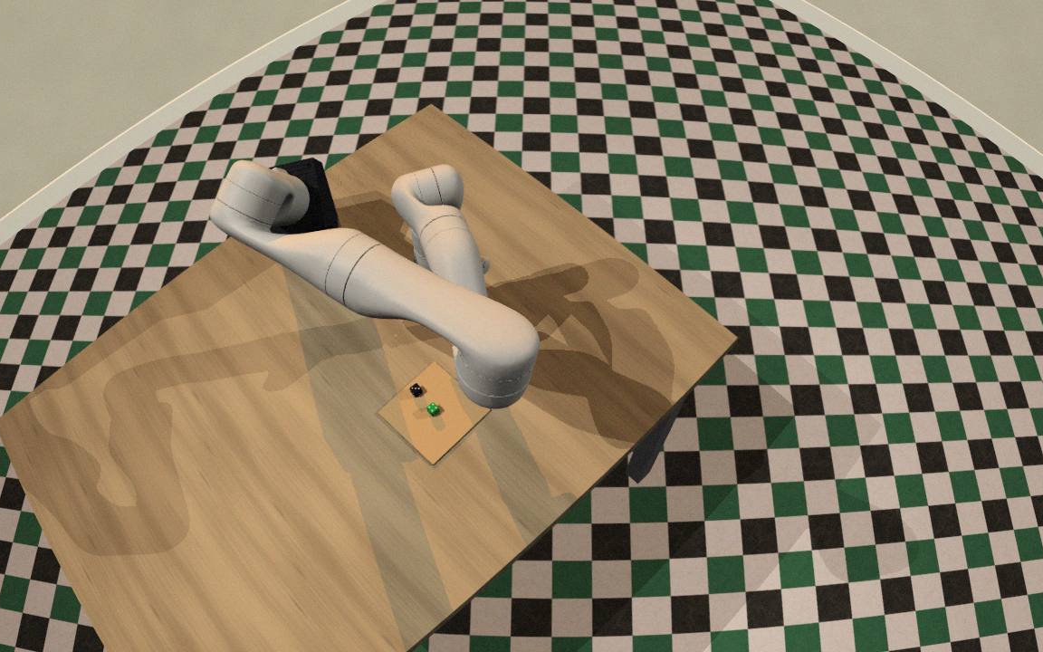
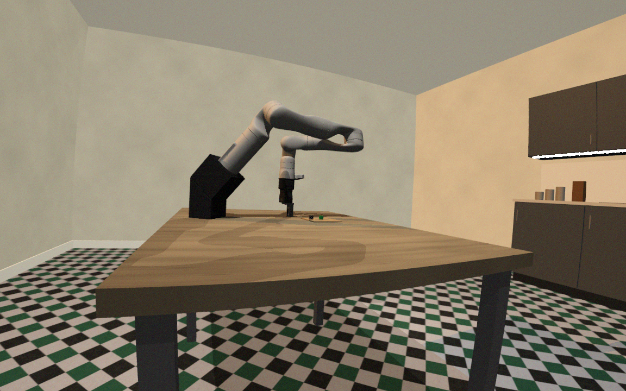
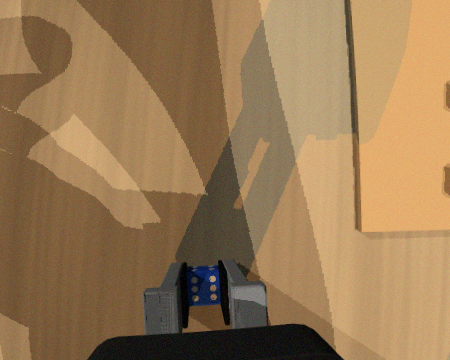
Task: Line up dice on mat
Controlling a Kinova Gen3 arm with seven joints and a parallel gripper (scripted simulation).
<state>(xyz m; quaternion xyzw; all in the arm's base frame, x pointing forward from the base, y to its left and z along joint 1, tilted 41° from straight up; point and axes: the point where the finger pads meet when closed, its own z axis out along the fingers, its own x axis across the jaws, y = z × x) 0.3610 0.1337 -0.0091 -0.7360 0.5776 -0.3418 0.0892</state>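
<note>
Now: hand 100 mm short of the green die, 140 mm to the left of it and 10 mm above it. From my hand the other things lie so: blue die (10 mm below); black die (60 mm ahead, 140 mm to the right, 10 mm below); orange mat (100 mm ahead, 140 mm to the right, 20 mm below).
</note>
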